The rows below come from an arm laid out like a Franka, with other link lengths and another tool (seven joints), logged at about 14 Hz.
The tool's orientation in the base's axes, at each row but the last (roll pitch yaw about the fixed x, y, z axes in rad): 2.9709 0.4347 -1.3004; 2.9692 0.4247 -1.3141; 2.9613 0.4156 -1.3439; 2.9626 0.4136 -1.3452; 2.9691 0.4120 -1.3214; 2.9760 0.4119 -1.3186; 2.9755 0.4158 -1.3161; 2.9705 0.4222 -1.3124; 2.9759 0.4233 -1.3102; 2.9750 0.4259 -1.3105; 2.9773 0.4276 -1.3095; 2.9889 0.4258 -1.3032
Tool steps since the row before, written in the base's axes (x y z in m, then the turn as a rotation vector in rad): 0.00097 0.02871 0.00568 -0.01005 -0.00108 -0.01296; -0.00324 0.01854 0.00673 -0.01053 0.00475 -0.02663; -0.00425 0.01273 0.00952 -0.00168 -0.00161 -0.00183; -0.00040 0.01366 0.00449 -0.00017 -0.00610 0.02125; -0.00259 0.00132 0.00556 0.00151 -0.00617 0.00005; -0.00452 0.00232 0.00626 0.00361 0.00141 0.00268; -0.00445 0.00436 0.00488 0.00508 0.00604 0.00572; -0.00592 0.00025 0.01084 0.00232 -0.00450 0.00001; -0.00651 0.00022 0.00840 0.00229 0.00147 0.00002; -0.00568 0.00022 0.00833 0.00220 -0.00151 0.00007; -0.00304 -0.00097 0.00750 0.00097 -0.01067 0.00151; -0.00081 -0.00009 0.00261 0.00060 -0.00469 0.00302
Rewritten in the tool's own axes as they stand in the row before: -0.02725 -0.00956 0.00484 0.00397 0.00771 0.01396; -0.01986 -0.00182 0.00130 0.00435 0.00417 0.02840; -0.01607 0.00185 -0.00303 0.00183 0.00175 0.00153; -0.01408 -0.00285 0.00078 -0.00313 0.00539 -0.02121; -0.00398 0.00289 -0.00389 0.00580 0.00050 -0.00254; -0.00560 0.00447 -0.00370 -0.00150 -0.00342 -0.00287; -0.00686 0.00355 -0.00174 -0.00649 -0.00579 -0.00441; -0.00604 0.00714 -0.00807 0.00451 -0.00073 -0.00219; -0.00517 0.00728 -0.00576 -0.00077 -0.00261 -0.00011; -0.00497 0.00650 -0.00590 0.00182 -0.00156 -0.00118; -0.00297 0.00427 -0.00627 0.00898 0.00274 -0.00538; -0.00119 0.00115 -0.00217 0.00302 0.00137 -0.00453
